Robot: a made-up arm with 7 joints. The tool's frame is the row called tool.
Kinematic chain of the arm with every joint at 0, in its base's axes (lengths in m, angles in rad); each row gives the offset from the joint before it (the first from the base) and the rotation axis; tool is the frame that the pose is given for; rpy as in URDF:
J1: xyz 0 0 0.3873 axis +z
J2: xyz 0 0 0 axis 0 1 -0.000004
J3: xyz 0 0 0.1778 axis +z
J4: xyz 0.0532 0 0 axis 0 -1 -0.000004
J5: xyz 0.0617 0 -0.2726 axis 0 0.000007 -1
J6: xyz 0 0 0 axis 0 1 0.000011
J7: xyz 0.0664 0 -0.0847 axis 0 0.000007 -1
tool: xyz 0 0 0 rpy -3.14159 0 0
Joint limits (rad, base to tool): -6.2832..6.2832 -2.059..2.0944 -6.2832..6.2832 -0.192..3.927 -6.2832..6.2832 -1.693..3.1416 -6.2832..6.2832
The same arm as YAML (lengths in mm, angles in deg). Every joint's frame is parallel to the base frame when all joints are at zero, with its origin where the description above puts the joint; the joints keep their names.
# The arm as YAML. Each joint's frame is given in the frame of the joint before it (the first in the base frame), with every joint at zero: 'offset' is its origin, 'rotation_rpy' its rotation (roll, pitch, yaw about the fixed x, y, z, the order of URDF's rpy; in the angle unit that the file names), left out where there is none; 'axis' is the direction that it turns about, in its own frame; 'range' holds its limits. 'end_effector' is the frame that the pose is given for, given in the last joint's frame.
length_unit: mm
angle_unit: deg
chain:
  - id: J1
    offset: [0.0, 0.0, 387.3]
    axis: "+z"
    range: [-360.0, 360.0]
  - id: J2
    offset: [0.0, 0.0, 0.0]
    axis: "+y"
    range: [-117.97, 120.0]
  - id: J3
    offset: [0.0, 0.0, 177.8]
    axis: "+z"
    range: [-360.0, 360.0]
  - id: J4
    offset: [53.2, 0.0, 0.0]
    axis: "-y"
    range: [-11.0, 225.0]
  - id: J5
    offset: [61.7, 0.0, -272.6]
    axis: "-z"
    range: [-360.0, 360.0]
  - id: J6
    offset: [0.0, 0.0, 0.0]
    axis: "+y"
    range: [-97.0, 180.0]
  - id: J7
    offset: [66.4, 0.0, -84.7]
    axis: "-z"
    range: [-360.0, 360.0]
end_effector:
  offset: [0.0, 0.0, 0.0]
  rotation_rpy: [-180.0, 0.0, 0.0]

